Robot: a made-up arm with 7 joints.
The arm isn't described. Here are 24 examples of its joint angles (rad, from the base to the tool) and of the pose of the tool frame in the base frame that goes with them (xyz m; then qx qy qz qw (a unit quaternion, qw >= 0)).
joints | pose
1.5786 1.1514 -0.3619 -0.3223 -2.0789 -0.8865 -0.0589 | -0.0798 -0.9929 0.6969 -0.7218 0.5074 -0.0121 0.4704
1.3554 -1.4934 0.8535 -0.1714 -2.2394 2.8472 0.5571 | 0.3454 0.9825 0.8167 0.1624 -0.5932 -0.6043 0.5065
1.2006 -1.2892 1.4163 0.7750 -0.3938 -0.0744 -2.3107 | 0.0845 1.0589 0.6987 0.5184 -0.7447 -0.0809 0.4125
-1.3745 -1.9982 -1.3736 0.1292 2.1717 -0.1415 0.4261 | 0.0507 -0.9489 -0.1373 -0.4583 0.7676 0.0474 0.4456
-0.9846 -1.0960 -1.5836 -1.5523 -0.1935 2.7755 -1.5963 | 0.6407 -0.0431 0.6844 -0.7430 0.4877 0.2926 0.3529
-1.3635 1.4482 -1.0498 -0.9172 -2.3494 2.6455 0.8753 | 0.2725 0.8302 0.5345 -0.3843 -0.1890 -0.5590 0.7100
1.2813 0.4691 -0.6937 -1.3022 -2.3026 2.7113 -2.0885 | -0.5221 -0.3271 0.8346 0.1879 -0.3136 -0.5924 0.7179
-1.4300 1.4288 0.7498 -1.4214 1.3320 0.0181 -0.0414 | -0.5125 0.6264 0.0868 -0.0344 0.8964 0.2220 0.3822
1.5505 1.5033 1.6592 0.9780 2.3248 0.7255 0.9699 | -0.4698 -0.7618 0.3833 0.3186 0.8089 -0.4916 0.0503
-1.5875 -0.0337 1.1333 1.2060 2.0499 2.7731 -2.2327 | 0.5010 -0.1412 1.1287 0.6274 -0.5090 0.4072 0.4261
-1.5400 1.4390 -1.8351 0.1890 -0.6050 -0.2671 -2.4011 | -0.1480 1.1140 0.6434 0.5180 -0.7845 -0.0163 0.3405
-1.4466 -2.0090 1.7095 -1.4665 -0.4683 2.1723 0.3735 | -0.5925 -0.4365 0.2904 -0.3572 -0.4735 0.3340 0.7326
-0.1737 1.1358 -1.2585 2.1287 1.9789 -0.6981 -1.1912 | -0.0280 -0.5001 0.8652 -0.0436 -0.3496 -0.8467 0.3988
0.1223 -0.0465 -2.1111 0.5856 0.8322 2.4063 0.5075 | -0.0087 -0.3471 1.4665 -0.2670 0.0359 0.8828 0.3848
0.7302 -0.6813 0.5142 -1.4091 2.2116 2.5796 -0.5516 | 0.1745 -0.1579 1.3195 0.2186 0.4563 -0.0085 0.8625
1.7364 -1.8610 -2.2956 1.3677 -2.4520 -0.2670 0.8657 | 0.5357 0.9374 0.5885 -0.6667 -0.2488 0.3978 0.5792
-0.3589 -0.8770 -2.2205 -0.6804 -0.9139 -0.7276 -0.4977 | 0.9604 -0.0515 0.8728 0.0398 -0.4596 -0.1107 0.8803
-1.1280 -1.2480 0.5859 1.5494 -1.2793 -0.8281 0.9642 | 0.5955 -0.5385 0.1870 0.5674 -0.3032 -0.6113 0.4610
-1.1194 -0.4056 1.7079 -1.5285 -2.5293 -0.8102 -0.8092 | -0.5705 -0.3938 0.8809 -0.6191 0.6695 -0.1392 0.3861
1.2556 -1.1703 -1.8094 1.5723 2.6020 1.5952 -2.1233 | 0.8561 0.2239 0.6444 0.6200 0.0746 0.6635 0.4120
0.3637 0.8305 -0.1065 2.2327 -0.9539 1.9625 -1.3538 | 0.2835 0.0367 1.0803 0.0600 0.5473 0.5453 0.6320
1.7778 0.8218 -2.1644 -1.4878 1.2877 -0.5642 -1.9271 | -0.2980 -0.1667 1.2385 0.1033 0.5396 0.4107 0.7276
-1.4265 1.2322 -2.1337 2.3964 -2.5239 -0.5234 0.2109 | -0.6086 0.0596 0.3910 -0.2913 0.7211 0.5888 0.2203
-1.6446 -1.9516 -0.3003 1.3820 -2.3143 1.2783 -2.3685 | -0.0943 -0.3988 -0.3447 0.0158 -0.9698 0.0024 0.2436
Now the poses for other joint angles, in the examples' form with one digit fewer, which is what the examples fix.
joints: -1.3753 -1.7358 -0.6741 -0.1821 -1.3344 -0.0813 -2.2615
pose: 0.337 -1.036 0.482 -0.486 -0.237 0.820 0.187
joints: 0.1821 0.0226 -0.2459 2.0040 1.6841 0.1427 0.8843
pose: 0.664 0.028 0.683 -0.492 0.482 0.369 0.624
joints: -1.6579 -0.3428 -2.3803 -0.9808 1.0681 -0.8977 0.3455
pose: 0.113 -0.706 1.192 0.173 -0.722 -0.373 0.556
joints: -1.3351 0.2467 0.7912 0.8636 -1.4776 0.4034 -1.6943
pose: 0.265 0.089 1.534 0.514 0.185 -0.439 0.713
